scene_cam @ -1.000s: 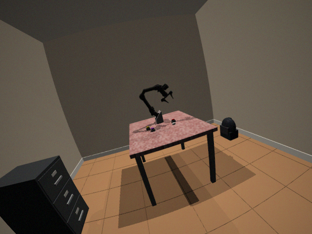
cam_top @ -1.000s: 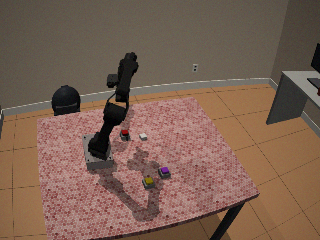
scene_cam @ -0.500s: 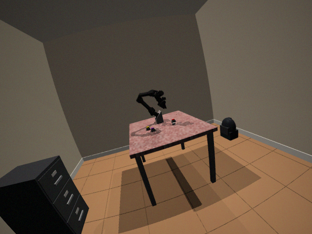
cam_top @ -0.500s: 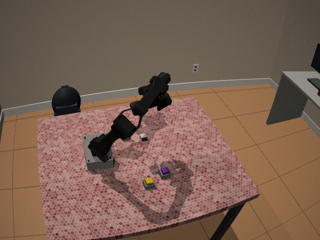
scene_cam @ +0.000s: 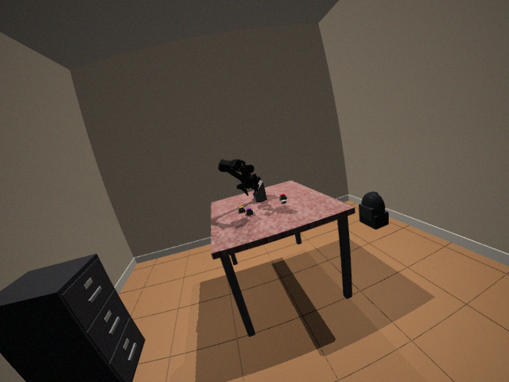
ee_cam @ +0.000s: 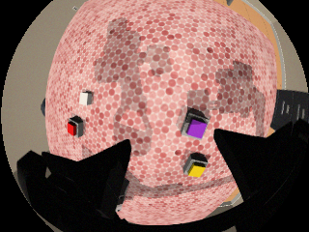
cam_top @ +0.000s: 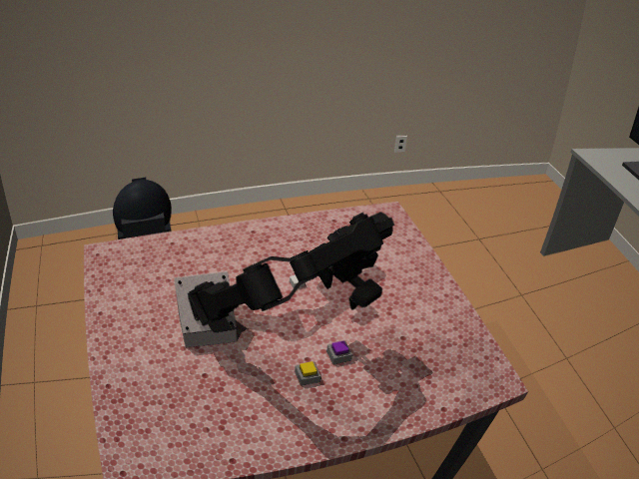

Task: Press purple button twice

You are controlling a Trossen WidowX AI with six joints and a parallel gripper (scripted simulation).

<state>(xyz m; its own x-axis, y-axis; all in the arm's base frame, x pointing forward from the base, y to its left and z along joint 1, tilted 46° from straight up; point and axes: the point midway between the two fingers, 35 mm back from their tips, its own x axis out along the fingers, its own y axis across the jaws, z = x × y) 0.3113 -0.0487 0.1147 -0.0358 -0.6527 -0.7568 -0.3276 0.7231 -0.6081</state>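
My gripper tip is now 120 mm above the purple button, 60 mm to the left of it and 10 mm past it. Round my gripper tip: yellow button (120 mm below, 110 mm behind, 100 mm to the right); red button (260 mm to the left, 120 mm below, 100 mm behind).
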